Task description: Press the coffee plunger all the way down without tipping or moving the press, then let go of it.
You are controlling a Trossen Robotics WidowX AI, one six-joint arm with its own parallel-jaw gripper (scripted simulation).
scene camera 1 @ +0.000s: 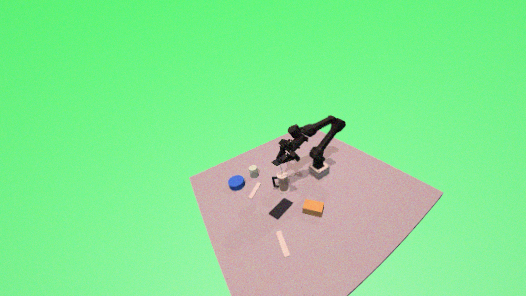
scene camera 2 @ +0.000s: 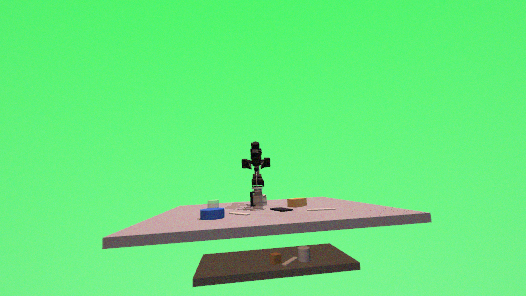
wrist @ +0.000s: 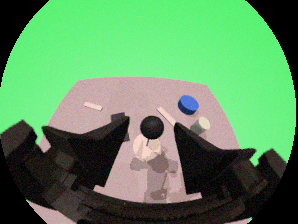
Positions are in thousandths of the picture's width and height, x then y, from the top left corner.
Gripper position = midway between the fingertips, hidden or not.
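Coffee press (wrist: 492,654), visible. My gripper (wrist: 512,547): open, holding nothing.
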